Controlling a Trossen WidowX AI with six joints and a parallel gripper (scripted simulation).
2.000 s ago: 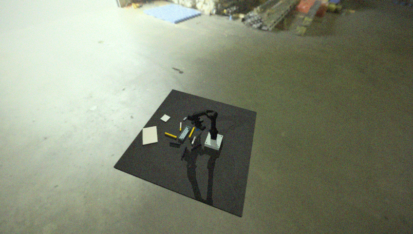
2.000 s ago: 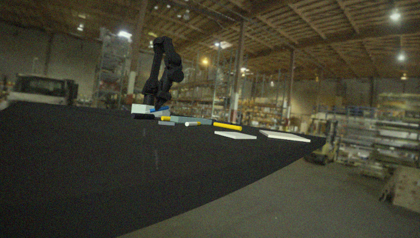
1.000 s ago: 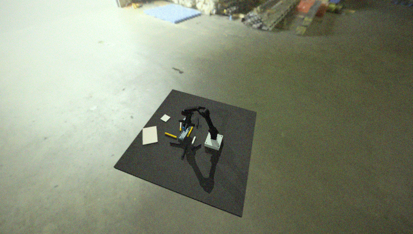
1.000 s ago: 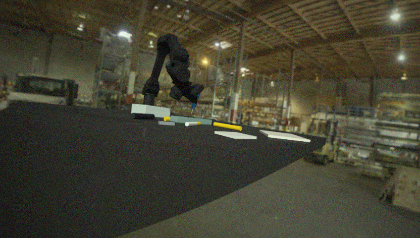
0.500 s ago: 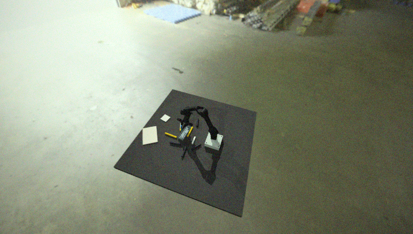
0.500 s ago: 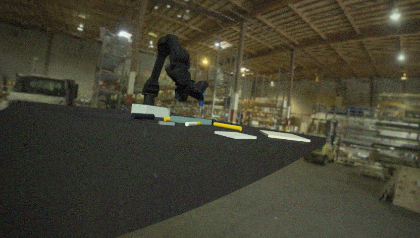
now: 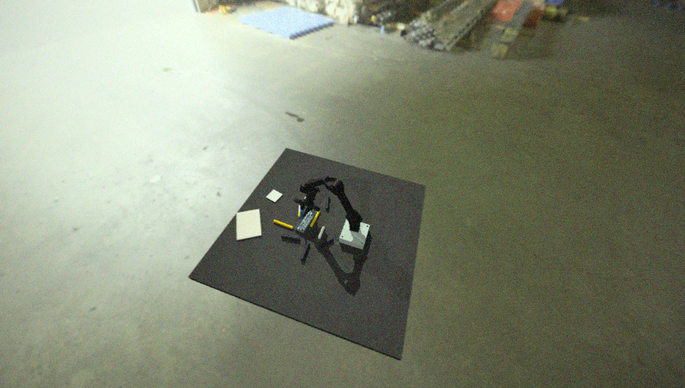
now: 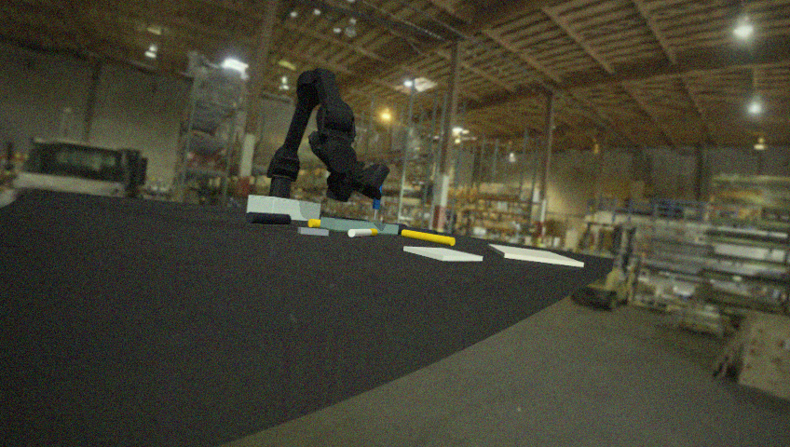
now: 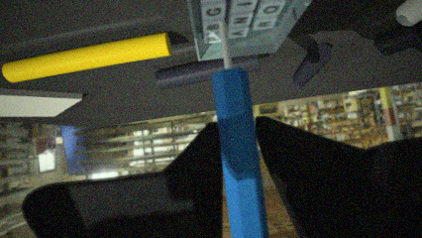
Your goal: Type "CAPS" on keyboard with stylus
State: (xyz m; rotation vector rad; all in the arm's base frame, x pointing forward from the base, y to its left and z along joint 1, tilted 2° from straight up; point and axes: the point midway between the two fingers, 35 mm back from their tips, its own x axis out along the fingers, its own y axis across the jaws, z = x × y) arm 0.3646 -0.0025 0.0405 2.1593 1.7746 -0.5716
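The white marker lies 5 cm ahead of my gripper tip, 9 cm to the right of it and 8 cm below it. Round my gripper tip: blue stylus (1 cm below); then yellow cylinder (13 cm ahead, 5 cm to the left, 8 cm below).
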